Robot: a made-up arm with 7 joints.
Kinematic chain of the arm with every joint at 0, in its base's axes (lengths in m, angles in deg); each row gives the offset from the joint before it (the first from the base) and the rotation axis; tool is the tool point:
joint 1: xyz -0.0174 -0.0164 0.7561 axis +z
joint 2: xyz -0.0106 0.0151 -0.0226 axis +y
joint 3: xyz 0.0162 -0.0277 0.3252 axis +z
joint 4: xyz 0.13 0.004 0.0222 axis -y
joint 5: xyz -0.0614 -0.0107 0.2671 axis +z
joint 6: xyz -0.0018 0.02 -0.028 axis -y
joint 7: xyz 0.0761 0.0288 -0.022 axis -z
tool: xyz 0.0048 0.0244 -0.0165
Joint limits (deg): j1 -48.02..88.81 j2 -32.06..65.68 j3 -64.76..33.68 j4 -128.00..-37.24 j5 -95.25..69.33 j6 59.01..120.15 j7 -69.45..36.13
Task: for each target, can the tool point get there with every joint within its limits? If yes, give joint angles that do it. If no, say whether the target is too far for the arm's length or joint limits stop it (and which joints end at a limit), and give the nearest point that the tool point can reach.
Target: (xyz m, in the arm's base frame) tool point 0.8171 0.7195 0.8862
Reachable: no: too far | nearest point 0.5265 0.4632 0.8335 | short by 0.391 m
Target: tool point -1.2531 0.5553 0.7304
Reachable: no: too far | nearest point -0.3175 0.4815 0.7307 | short by 0.939 m
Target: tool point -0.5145 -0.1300 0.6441
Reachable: no: joint limits stop it (at a limit: joint 1, joint 2, joint 3, joint 4, joint 5, joint 6) | nearest point -0.3173 -0.2566 0.9208 | short by 0.363 m
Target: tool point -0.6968 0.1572 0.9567
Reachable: no: joint limits stop it (at a limit: joint 1, joint 3, joint 6, joint 7) | nearest point -0.3100 0.2113 1.0382 | short by 0.399 m
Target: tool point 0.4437 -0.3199 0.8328
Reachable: yes | joints -14.88 31.11 -27.67 -85.17 -23.20 77.47 -47.05
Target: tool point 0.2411 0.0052 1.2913
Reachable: yes | joints 26.41 -19.57 -22.97 -77.24 20.14 68.68 -21.66
